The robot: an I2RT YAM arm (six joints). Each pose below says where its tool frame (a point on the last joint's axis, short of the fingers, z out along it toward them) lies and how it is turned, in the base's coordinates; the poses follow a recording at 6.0 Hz.
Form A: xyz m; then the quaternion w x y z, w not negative.
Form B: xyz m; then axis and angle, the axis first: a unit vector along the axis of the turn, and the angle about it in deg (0 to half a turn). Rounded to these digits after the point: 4 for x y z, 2 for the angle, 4 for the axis.
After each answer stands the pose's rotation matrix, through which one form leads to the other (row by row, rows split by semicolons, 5 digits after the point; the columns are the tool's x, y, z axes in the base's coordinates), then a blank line. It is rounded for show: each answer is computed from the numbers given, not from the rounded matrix.
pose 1, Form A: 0.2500, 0.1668, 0.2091, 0.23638, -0.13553, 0.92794, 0.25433
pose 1, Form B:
0.2500, 0.1668, 0.2091, -0.1395, 0.9550, 0.2617, 152.65
-0.85151 -0.37176 0.36975; -0.13129 0.83390 0.53608; -0.50763 0.40793 -0.75888

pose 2, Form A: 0.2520, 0.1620, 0.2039, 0.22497, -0.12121, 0.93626, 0.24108
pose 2, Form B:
0.2520, 0.1620, 0.2039, -0.1244, 0.9609, 0.2474, 154.00
-0.86939 -0.33544 0.36282; -0.11850 0.85438 0.50596; -0.47970 0.39689 -0.78254

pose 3, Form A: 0.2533, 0.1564, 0.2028, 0.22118, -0.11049, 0.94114, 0.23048
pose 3, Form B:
0.2533, 0.1564, 0.2028, -0.1133, 0.9650, 0.2363, 154.44
-0.87774 -0.30993 0.36539; -0.10602 0.86934 0.48271; -0.46726 0.38495 -0.79592

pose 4, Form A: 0.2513, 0.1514, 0.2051, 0.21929, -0.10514, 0.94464, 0.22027
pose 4, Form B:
0.2513, 0.1514, 0.2051, -0.1078, 0.9682, 0.2258, 154.67
-0.88172 -0.29524 0.36798; -0.10203 0.88085 0.46226; -0.46062 0.37004 -0.80679

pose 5, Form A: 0.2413, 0.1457, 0.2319, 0.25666, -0.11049, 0.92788, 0.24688
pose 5, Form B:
0.2413, 0.1457, 0.2319, -0.1143, 0.9600, 0.2554, 150.26
-0.84383 -0.33177 0.42175; -0.07831 0.85368 0.51487; -0.53086 0.40144 -0.74635

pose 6, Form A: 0.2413, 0.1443, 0.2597, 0.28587, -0.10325, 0.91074, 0.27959
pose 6, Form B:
0.2413, 0.1443, 0.2597, -0.1077, 0.9504, 0.2918, 146.78
-0.81524 -0.34792 0.46297; -0.02822 0.82234 0.56830; -0.57844 0.45024 -0.68022

